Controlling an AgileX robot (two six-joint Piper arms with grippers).
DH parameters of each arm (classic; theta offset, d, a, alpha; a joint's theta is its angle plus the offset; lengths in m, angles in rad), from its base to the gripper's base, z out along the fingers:
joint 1: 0 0.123 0 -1.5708
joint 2: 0.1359 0 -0.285 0
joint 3: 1.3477 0 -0.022 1.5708
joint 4: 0 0.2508 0 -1.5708
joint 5: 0 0 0.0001 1.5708
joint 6: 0 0.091 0 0
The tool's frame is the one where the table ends.
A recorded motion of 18 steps. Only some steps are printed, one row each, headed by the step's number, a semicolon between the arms.
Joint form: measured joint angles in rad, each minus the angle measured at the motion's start. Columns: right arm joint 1, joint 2, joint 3, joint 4, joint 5, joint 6; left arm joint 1, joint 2, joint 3, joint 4, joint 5, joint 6.
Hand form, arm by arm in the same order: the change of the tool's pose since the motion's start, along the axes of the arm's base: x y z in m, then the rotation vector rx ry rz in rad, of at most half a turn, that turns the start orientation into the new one. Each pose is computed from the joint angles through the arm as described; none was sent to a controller.
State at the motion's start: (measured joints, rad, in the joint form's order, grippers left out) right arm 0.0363 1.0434 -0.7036 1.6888 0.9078 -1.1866; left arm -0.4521 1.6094 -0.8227 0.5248 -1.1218 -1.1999
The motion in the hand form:
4: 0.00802 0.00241 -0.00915 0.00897 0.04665 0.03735; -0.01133 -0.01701 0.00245 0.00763 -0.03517 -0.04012
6: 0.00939 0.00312 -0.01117 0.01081 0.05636 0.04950; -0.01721 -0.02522 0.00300 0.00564 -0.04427 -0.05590
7: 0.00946 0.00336 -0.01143 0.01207 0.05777 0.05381; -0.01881 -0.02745 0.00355 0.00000 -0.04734 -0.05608
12: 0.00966 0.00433 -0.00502 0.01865 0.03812 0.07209; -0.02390 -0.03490 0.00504 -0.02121 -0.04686 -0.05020
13: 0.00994 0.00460 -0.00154 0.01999 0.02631 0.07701; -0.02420 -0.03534 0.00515 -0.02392 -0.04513 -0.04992
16: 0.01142 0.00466 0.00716 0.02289 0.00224 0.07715; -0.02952 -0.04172 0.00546 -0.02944 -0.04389 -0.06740
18: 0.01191 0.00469 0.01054 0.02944 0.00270 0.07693; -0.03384 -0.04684 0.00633 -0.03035 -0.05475 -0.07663
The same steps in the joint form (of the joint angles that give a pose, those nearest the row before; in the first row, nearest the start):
4: 0.0000 0.0509 0.0000 0.0000 0.0391 0.0000; -0.0649 -0.0018 -0.0040 -0.0175 -0.0022 0.0446
6: 0.0000 0.0619 0.0000 -0.0015 0.0515 0.0000; -0.0991 -0.0018 -0.0040 -0.0357 -0.0022 0.0648
7: 0.0000 0.0639 0.0000 -0.0015 0.0560 0.0000; -0.1101 -0.0018 -0.0040 -0.0489 -0.0042 0.0736
12: 0.0000 0.0653 -0.0207 -0.0015 0.0752 0.0021; -0.1493 -0.0018 -0.0040 -0.1034 -0.0042 0.1012
13: 0.0000 0.0653 -0.0320 -0.0015 0.0801 0.0021; -0.1519 -0.0018 -0.0040 -0.1076 -0.0042 0.1013
16: 0.0000 0.0653 -0.0613 -0.0021 0.0802 0.0084; -0.1795 -0.0018 -0.0040 -0.1201 -0.0043 0.1069
18: 0.0000 0.0653 -0.0730 -0.0038 0.0802 0.0231; -0.2020 -0.0018 -0.0055 -0.1320 -0.0061 0.1246

